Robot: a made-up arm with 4 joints. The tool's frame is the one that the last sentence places.
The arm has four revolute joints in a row. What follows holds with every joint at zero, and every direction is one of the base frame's. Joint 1 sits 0.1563 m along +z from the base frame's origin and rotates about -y. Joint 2 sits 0.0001 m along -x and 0.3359 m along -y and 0.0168 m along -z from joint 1 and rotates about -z. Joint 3 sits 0.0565 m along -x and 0.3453 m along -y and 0.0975 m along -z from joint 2 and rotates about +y. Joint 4 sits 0.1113 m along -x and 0.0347 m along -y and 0.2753 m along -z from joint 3 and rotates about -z. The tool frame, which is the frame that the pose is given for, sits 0.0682 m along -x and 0.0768 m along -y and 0.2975 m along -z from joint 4; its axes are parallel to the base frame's.
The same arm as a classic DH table. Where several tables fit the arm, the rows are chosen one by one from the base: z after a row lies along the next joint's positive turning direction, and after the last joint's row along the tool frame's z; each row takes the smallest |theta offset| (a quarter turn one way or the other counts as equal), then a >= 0, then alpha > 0; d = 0 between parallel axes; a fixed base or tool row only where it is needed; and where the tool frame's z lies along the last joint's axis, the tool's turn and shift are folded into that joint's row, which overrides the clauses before.
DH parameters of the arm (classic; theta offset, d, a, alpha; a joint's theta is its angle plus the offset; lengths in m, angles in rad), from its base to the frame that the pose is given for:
base (fixed): 0 0.1563 0 1.5708
joint 1: 0 0.3359 -0.0001 1.5708
joint 2: 0 0.1143 -0.0565 1.5708
joint 3: 0 -0.38 -0.1113 -1.5708
joint 4: -0.8446 0 -0.1027 3.1416
tool (fixed): -0.8446 -0.5728 0 0

